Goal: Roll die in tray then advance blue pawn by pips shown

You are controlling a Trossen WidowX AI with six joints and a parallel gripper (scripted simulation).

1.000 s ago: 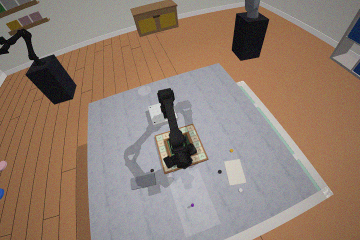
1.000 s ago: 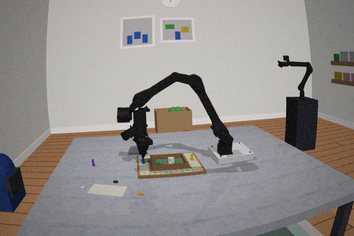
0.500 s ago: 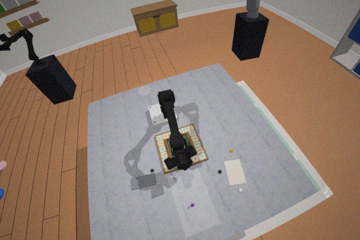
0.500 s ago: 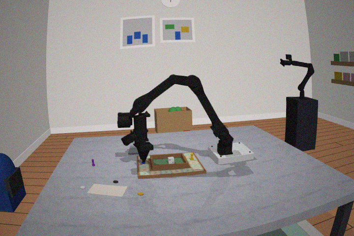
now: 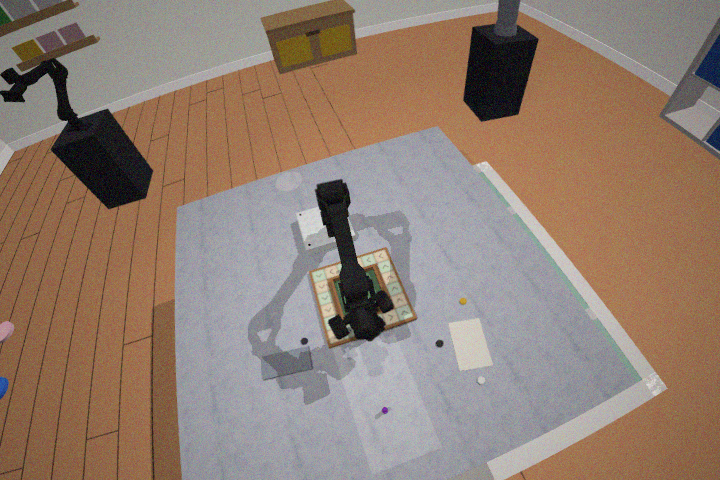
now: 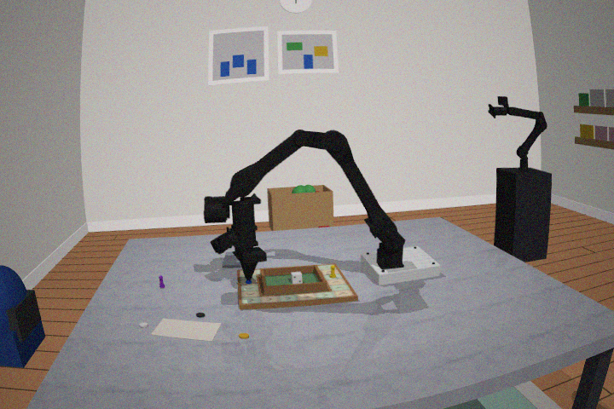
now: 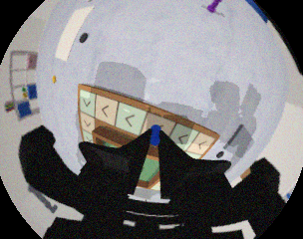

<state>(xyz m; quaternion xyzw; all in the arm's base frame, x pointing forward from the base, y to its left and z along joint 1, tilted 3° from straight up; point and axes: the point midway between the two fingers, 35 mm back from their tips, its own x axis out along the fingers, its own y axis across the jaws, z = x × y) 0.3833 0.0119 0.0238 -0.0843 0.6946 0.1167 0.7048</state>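
The white die lies 13 cm behind my gripper tip and 1 cm to the left of it. From my gripper tip the other things lie so: yellow pawn (23 cm behind, 2 cm to the right); then green felt tray (11 cm behind, 2 cm below, 1 cm to the left); then blue pawn (right at my gripper tip).
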